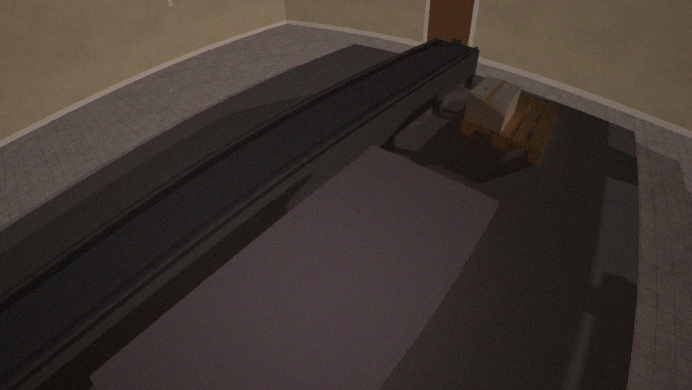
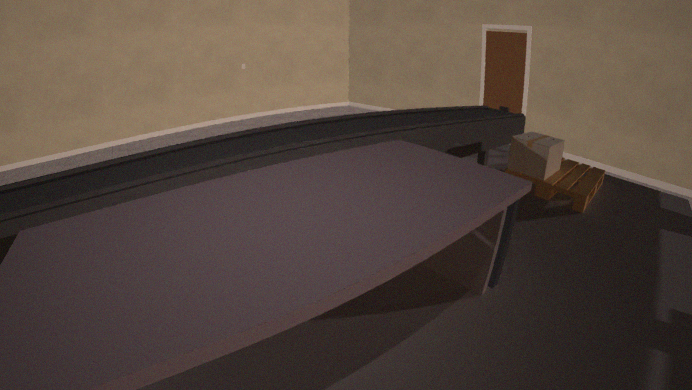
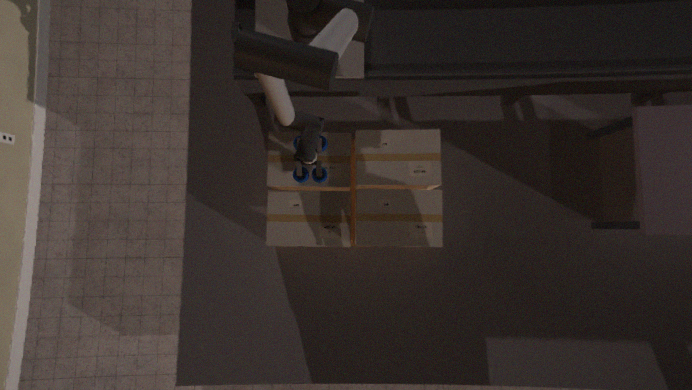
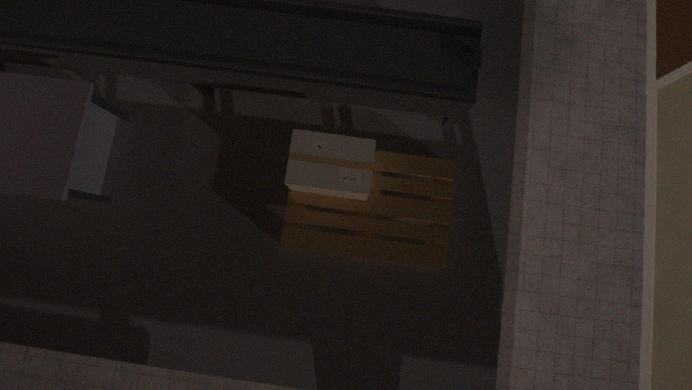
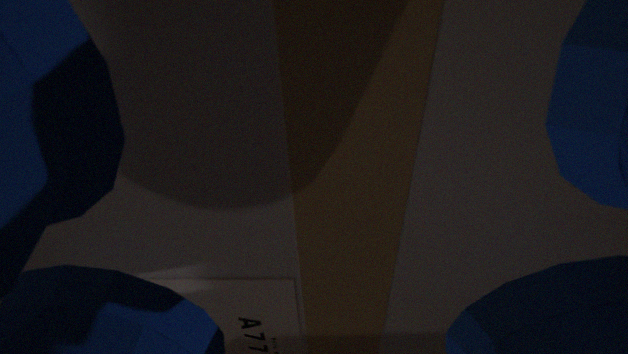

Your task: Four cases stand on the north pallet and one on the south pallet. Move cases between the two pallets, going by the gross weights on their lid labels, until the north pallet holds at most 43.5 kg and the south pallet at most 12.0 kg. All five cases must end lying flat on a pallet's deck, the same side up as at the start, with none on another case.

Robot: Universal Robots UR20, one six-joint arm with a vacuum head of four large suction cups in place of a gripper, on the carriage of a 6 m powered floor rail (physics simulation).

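Places are measured from the arm's base along level axes (x ahead, y left, z up), in millimetres.
Pixels of known places: hand at its tool point: point(image 5: 331, 242).
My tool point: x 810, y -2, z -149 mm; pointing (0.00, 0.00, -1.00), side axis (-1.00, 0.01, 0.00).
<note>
Ahead of a thing's pixels: the offset from my tool point to its top centre. Level surfaces: height alone.
My suction head point(image 3: 310, 159) point(image 5: 332, 180) hangs low over the back-left case point(image 3: 340, 145) on the north pallet point(image 3: 353, 215). Four blue cups frame its lid and tape; I see no sign of grip, and contact is hard to judge. Its label {dz -25, dx +72, dy +128 mm} point(image 5: 265, 310) reads "A77" before being cut off; its weight is hidden. The back-right case {dz +20, dx -13, dy +585 mm} point(image 3: 395, 175), front-left case {dz -37, dx +392, dy -12 mm} point(image 3: 295, 235) and front-right case {dz +19, dx +389, dy +586 mm} point(image 3: 400, 235) lie flat beside it, weights too small to read. One case point(image 1: 487, 110) point(image 2: 532, 157) point(image 4: 325, 175) lies flat on the south pallet point(image 2: 590, 185) point(image 4: 420, 255), at its rail-side left corner.
A long table {dz +109 mm} point(image 1: 310, 270) point(image 2: 275, 225) point(image 3: 667, 170) point(image 4: 40, 135) stands between the two pallets. The floor rail point(image 1: 225, 185) point(image 2: 200, 150) point(image 3: 500, 45) point(image 4: 225, 50) runs behind the table and pallets. The other cases stand close around the one under the cups, with narrow gaps.
</note>
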